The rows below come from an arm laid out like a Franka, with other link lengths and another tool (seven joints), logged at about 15 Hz.
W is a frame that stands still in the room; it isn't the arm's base.
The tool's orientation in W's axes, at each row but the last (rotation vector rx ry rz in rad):
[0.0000 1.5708 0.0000]
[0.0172 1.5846 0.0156]
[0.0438 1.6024 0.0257]
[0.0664 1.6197 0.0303]
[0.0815 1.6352 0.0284]
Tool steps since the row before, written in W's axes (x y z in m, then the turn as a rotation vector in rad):
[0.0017 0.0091 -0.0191 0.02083 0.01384 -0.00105]
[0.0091 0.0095 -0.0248 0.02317 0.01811 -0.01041]
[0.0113 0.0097 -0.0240 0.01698 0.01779 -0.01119]
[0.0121 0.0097 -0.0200 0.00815 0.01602 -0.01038]
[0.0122 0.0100 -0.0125 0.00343 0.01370 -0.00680]
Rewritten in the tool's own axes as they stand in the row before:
[0.0191 0.0091 0.0017 0.00105 0.01384 0.02083]
[0.0249 0.0090 0.0094 0.01046 0.01792 0.02330]
[0.0240 0.0088 0.0120 0.01142 0.01749 0.01714]
[0.0199 0.0088 0.0129 0.01094 0.01556 0.00832]
[0.0124 0.0096 0.0127 0.00751 0.01332 0.00344]

